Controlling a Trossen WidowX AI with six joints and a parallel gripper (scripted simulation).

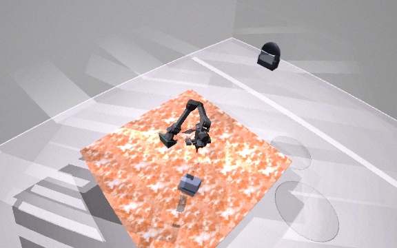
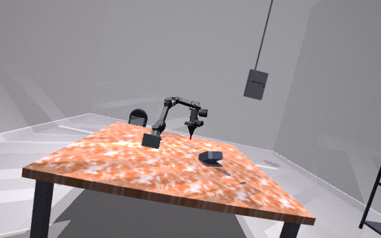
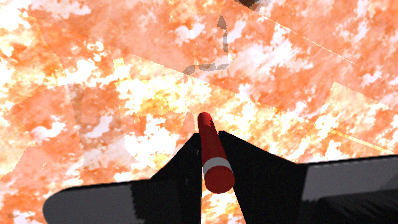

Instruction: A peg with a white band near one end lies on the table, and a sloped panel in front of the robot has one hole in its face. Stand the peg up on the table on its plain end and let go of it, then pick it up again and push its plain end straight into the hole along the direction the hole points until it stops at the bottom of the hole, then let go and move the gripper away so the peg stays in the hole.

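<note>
My gripper tip is now 21 cm to the left of the grey sloped panel, 12 cm short of it and 9 cm above it. Round my gripper tip: red peg: 2 cm above.
</note>
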